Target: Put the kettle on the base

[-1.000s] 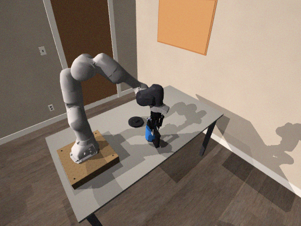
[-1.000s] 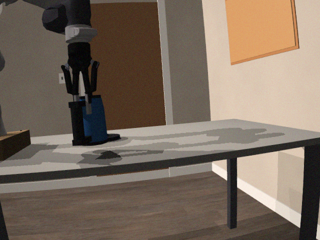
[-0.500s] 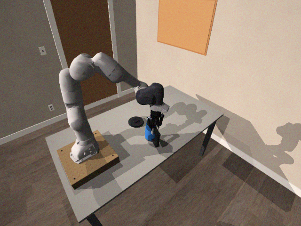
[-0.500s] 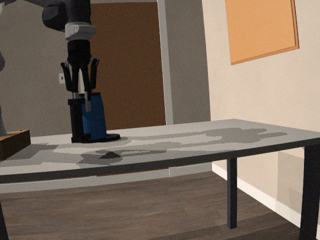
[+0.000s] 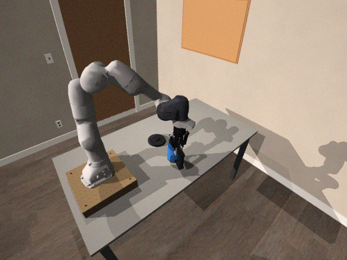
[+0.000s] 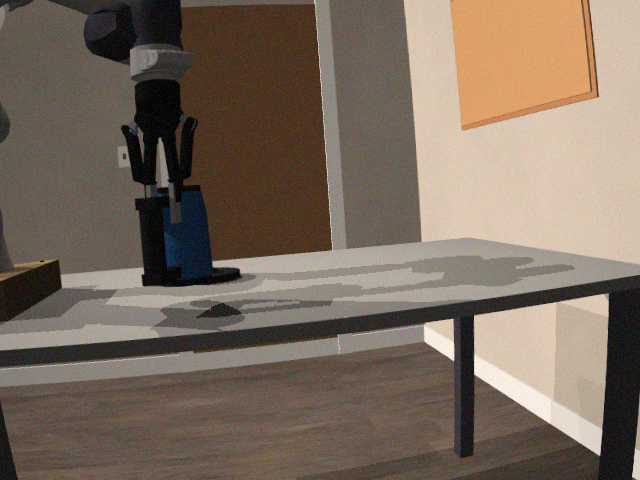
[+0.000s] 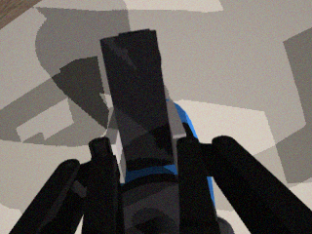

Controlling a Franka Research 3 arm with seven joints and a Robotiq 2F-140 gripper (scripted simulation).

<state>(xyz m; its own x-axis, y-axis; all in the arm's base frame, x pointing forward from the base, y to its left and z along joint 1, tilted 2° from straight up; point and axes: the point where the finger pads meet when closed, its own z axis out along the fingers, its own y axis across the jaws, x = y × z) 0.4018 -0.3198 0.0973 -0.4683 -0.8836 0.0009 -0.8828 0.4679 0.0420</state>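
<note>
Now: hand 1 cm short of the blue kettle, 2 cm to the right of it and 5 cm above it. Round my hand: round black base: 11 cm ahead, 32 cm to the left, 17 cm below.
</note>
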